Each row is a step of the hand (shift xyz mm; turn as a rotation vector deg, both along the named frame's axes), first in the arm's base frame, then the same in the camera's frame.
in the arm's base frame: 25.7 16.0 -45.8 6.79 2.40 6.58
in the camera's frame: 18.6 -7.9 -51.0 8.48 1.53 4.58
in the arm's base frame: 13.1 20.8 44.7 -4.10 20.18 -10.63
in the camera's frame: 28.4 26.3 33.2 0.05 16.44 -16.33
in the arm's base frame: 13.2 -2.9 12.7 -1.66 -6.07 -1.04
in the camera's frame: 14.1 -3.8 11.4 -3.63 -5.09 1.27
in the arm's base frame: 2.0 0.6 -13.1 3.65 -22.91 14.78
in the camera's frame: -0.9 -3.9 -12.7 -0.39 -17.54 21.18
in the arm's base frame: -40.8 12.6 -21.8 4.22 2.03 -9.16
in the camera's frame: -38.7 19.8 -20.1 2.51 -2.29 -9.71
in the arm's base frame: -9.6 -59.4 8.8 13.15 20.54 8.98
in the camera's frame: -25.2 -46.9 29.5 20.46 16.03 -0.04
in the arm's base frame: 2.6 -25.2 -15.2 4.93 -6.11 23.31
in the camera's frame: -8.7 -27.6 -5.9 7.84 -0.67 23.31
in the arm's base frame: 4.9 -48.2 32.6 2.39 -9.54 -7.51
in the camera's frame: -3.1 -35.5 46.3 -2.37 -11.45 -4.04
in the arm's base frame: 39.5 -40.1 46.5 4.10 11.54 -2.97
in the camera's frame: 34.5 -36.9 52.7 6.68 7.94 -7.15
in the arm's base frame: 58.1 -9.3 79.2 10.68 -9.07 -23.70
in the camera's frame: 68.4 -7.1 70.7 1.87 -18.58 -20.23
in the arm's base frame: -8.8 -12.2 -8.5 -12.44 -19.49 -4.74
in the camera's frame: -13.8 -10.1 -2.8 -18.54 -14.16 3.56
